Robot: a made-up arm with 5 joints.
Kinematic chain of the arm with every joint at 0, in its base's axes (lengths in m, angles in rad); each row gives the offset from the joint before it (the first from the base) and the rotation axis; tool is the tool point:
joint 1: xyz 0 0 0.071 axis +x
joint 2: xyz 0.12 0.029 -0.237 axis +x
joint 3: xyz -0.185 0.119 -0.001 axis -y
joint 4: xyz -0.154 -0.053 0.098 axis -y
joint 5: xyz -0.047 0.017 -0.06 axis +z
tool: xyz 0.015 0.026 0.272
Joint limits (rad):
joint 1: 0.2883..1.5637
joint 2: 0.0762..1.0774
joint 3: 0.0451..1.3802
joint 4: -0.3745..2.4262
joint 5: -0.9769..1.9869
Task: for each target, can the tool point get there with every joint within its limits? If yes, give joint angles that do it. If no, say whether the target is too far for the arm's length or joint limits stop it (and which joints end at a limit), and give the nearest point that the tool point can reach.
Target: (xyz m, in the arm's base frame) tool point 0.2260 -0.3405 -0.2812
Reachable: no: joint limits stop it (at a limit: joint 2, joint 3, joint 4, joint 5) | nearest point -0.1708 -0.1339 -0.0675 | short by 0.496 m
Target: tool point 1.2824 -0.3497 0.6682
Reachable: no: too far | nearest point -0.0030 0.2727 0.3708 | short by 1.459 m
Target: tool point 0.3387 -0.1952 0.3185
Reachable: no: joint limits stop it (at a limit: joint 1, joint 2, joint 3, joint 4) | nearest point -0.1724 -0.0651 0.1706 | short by 0.548 m
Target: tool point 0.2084 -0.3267 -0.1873
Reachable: no: joint limits stop it (at a limit: joint 2, joint 3, joint 4, joint 5) | nearest point -0.1708 -0.1512 -0.0485 | short by 0.440 m
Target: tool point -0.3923 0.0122 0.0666
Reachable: yes | joints 0.9820 0.5863 0.3712 0.0376 1.3829
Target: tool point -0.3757 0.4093 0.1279
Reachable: yes | joints 1.0257 0.8015 0.9123 1.4107 -0.3903
